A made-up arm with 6 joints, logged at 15 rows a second.
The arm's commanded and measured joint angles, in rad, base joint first. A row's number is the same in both.
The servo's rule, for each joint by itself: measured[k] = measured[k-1] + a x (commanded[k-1-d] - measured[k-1]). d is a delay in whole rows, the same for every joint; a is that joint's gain. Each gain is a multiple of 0.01, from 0.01 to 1. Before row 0 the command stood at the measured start. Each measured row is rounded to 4 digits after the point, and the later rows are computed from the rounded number. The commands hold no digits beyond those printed.
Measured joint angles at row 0: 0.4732, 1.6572, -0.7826, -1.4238, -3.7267, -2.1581
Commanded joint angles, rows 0 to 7: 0.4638, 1.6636, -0.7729, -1.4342, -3.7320, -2.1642; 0.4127, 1.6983, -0.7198, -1.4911, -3.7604, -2.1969; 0.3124, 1.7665, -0.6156, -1.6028, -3.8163, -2.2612; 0.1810, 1.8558, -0.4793, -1.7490, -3.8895, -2.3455; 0.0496, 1.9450, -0.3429, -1.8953, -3.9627, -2.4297; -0.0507, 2.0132, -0.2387, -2.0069, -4.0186, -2.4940; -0.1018, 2.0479, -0.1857, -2.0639, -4.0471, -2.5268; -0.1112, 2.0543, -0.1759, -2.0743, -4.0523, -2.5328
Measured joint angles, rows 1 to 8: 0.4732, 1.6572, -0.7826, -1.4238, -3.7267, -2.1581; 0.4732, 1.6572, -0.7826, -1.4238, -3.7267, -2.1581; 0.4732, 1.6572, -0.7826, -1.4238, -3.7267, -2.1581; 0.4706, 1.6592, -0.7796, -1.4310, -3.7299, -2.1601; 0.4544, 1.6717, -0.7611, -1.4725, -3.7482, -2.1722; 0.4146, 1.7020, -0.7160, -1.5624, -3.7891, -2.2016; 0.3492, 1.7512, -0.6426, -1.6912, -3.8493, -2.2491; 0.2653, 1.8132, -0.5497, -1.8320, -3.9173, -2.3087
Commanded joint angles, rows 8 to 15: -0.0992, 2.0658, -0.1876, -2.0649, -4.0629, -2.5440; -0.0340, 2.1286, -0.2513, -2.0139, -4.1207, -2.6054; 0.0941, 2.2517, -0.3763, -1.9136, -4.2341, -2.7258; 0.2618, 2.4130, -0.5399, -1.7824, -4.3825, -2.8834; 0.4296, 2.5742, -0.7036, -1.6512, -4.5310, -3.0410; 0.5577, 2.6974, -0.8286, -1.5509, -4.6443, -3.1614; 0.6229, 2.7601, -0.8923, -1.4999, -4.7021, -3.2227; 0.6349, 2.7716, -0.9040, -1.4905, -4.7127, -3.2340
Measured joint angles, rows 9 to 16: 0.1768, 1.8772, -0.4533, -1.9527, -3.9781, -2.3698; 0.0988, 1.9318, -0.3703, -2.0294, -4.0195, -2.4216; 0.0400, 1.9710, -0.3100, -2.0604, -4.0392, -2.4583; 0.0010, 2.0013, -0.2721, -2.0635, -4.0534, -2.4866; -0.0088, 2.0420, -0.2657, -2.0293, -4.0938, -2.5258; 0.0200, 2.1091, -0.3000, -1.9495, -4.1780, -2.5918; 0.0877, 2.2063, -0.3744, -1.8342, -4.3007, -2.6880; 0.1834, 2.3240, -0.4765, -1.7079, -4.4389, -2.8045
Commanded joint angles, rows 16 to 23: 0.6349, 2.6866, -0.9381, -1.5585, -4.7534, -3.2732; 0.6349, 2.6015, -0.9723, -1.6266, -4.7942, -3.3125; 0.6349, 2.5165, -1.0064, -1.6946, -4.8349, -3.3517; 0.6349, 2.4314, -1.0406, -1.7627, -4.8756, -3.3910; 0.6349, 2.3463, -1.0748, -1.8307, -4.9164, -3.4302; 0.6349, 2.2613, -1.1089, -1.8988, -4.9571, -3.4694; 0.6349, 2.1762, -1.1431, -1.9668, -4.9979, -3.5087; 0.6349, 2.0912, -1.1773, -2.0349, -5.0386, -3.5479
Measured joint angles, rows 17 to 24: 0.2882, 2.4435, -0.5857, -1.5996, -4.5621, -2.9223; 0.3819, 2.5448, -0.6807, -1.5308, -4.6461, -3.0214; 0.4527, 2.6174, -0.7499, -1.5030, -4.6861, -3.0916; 0.5037, 2.6395, -0.8082, -1.5413, -4.7265, -3.1515; 0.5404, 2.6273, -0.8591, -1.6002, -4.7671, -3.2046; 0.5669, 2.5918, -0.9048, -1.6653, -4.8078, -3.2531; 0.5859, 2.5405, -0.9469, -1.7325, -4.8485, -3.2986; 0.5996, 2.4784, -0.9865, -1.8003, -4.8892, -3.3420
